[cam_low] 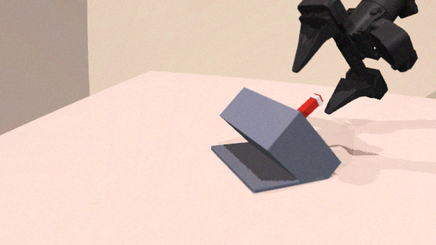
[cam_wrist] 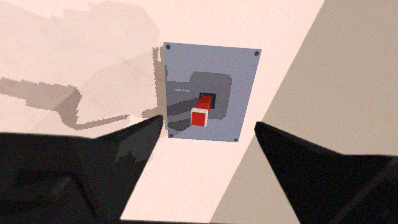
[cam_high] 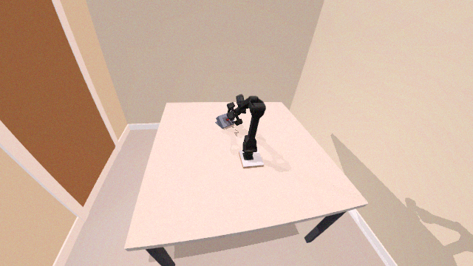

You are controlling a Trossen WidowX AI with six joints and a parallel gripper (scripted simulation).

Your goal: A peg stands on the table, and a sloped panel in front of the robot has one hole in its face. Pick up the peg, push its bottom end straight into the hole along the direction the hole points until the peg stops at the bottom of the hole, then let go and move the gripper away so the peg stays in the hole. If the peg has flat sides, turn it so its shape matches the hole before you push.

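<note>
The red peg is 20 mm below my gripper tip and 10 mm to the left of it. Also, from my gripper tip: thin grey base plate 90 mm below, 60 mm ahead, 40 mm to the left; sloped grey-blue panel 60 mm below, 40 mm ahead, 30 mm to the left.
</note>
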